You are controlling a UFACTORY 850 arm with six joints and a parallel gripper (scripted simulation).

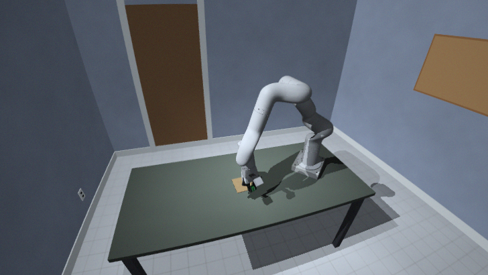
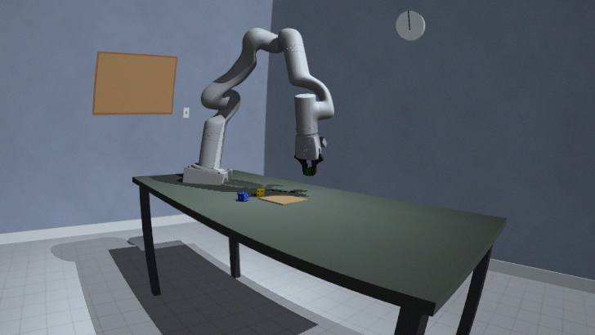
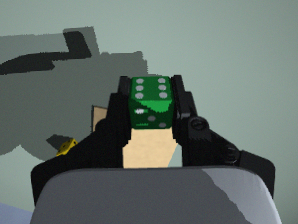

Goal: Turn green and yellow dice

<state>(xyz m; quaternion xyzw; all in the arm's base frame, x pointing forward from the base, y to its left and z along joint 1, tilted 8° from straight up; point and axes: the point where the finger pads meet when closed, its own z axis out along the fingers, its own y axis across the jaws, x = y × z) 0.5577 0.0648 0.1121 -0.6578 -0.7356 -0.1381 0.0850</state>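
Now: hand 1 cm above the green die. Also, from my hand: tan mat (15 cm to the right, 11 cm below, 2 cm behind); yellow die (16 cm to the right, 13 cm behind, 9 cm below); blue die (28 cm to the right, 11 cm behind, 9 cm below).
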